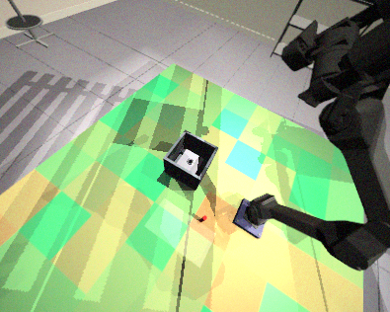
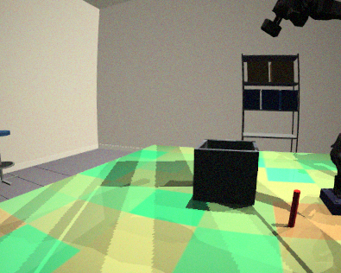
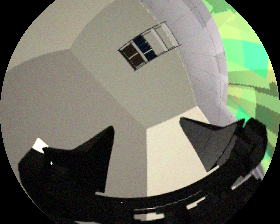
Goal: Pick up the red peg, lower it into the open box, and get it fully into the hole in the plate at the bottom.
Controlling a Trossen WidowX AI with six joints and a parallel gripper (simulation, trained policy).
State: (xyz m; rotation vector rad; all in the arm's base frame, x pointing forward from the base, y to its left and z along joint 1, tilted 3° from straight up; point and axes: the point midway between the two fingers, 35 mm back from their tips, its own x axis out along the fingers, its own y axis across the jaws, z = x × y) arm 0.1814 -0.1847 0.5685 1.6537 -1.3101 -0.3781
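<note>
The red peg is 56 cm below my gripper tip, 37 cm to the left of it and 8 cm behind it.
</note>
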